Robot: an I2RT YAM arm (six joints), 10 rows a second.
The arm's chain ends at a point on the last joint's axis. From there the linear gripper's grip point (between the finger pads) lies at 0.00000 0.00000 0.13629 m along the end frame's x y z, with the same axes.
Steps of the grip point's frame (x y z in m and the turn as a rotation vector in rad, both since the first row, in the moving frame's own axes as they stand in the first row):
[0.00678, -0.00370, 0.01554, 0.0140, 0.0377, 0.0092]
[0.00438, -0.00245, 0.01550, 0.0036, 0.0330, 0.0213]
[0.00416, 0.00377, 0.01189, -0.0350, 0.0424, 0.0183]
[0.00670, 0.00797, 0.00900, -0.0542, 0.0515, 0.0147]
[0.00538, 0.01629, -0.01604, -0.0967, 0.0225, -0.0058]
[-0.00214, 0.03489, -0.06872, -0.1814, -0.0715, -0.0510]
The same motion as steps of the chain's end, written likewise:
[0.00163, -0.00182, 0.01565, 0.0140, 0.0377, 0.0092]
[-0.00012, -0.00201, 0.01558, 0.0036, 0.0330, 0.0213]
[-0.00157, -0.00105, 0.01210, -0.0350, 0.0424, 0.0183]
[-0.00026, 0.00054, 0.00938, -0.0542, 0.0515, 0.0147]
[0.00228, 0.00314, -0.01537, -0.0967, 0.0225, -0.0058]
[0.00691, 0.01009, -0.06614, -0.1814, -0.0715, -0.0510]

